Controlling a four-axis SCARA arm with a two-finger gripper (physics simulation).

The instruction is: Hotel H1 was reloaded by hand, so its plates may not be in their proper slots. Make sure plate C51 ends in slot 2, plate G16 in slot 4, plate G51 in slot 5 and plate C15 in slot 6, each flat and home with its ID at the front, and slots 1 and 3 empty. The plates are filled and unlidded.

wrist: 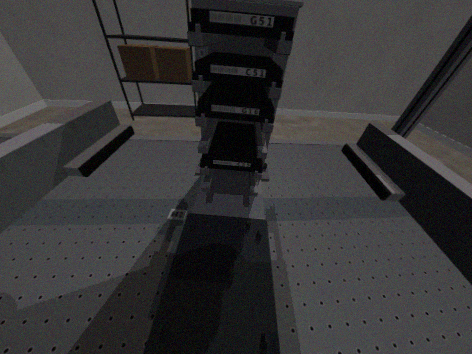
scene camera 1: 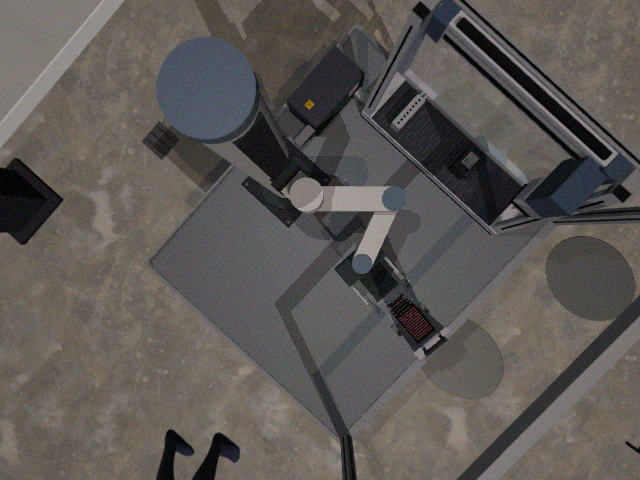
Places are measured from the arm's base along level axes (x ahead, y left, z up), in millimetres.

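Pixels of known places: gripper, fingertip midpoint: [wrist: 240,126] [scene camera 1: 386,292].
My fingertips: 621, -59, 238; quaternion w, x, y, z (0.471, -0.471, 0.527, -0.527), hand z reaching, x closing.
Observation:
Behind a point stands the place of what it marks, as x, y, z.
Hotel H1 [wrist: 242,46] @(824, -78, 271) [scene camera 1: 435,341] @(843, -68, 322) stands ahead of the gripper. Plates stack in it from top down: G51 [wrist: 242,20] @(698, -63, 292), C51 [wrist: 238,72] @(698, -63, 256), G16 [wrist: 235,109] @(698, -62, 223) and C15 [wrist: 232,163] @(698, -63, 151), IDs facing me. C15's ID is faint. Bare supports show between G16 and C15, and more below C15. Slot numbers are not readable. A red-welled plate [scene camera 1: 413,320] @(748, -66, 291) shows from above in the scene view. My gripper [scene camera 1: 393,294] @(621, -59, 239) [wrist: 240,126] @(621, -59, 239) is open and empty, its fingers wide apart and short of the hotel. The plates look flat, but their rear seating is hidden.
A dark flat stand [wrist: 220,280] @(582, -47, 73) lies on the perforated deck before the hotel, beside an H1 tag [wrist: 177,214] @(716, 35, 13). A dark box [scene camera 1: 325,85] @(-123, 403, 128) and a framed station [scene camera 1: 427,176] @(460, 450, 20) stand on the deck's far side. A person's legs [scene camera 1: 223,450] show at the lower left.

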